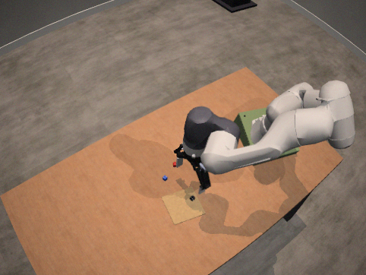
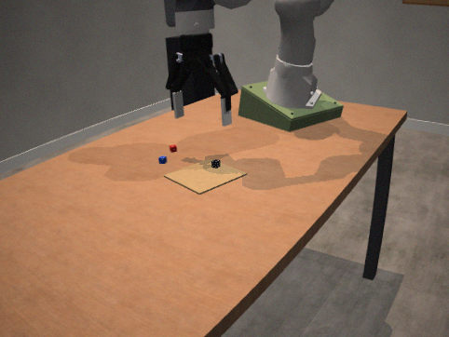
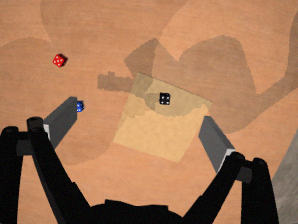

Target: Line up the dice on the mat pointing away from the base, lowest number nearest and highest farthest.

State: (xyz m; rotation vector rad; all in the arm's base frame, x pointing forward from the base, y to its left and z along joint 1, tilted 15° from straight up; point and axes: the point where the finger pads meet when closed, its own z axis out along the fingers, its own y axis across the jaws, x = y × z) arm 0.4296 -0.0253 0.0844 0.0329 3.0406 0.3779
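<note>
The red die is 30 mm behind my hand, 140 mm to the right of it and 120 mm below it. From my hand the other things lie so: blue die 40 mm ahead, 110 mm to the right, 120 mm below; tan mat 50 mm ahead, 40 mm to the left, 120 mm below; black die 10 mm ahead, 40 mm to the left, 110 mm below.
</note>
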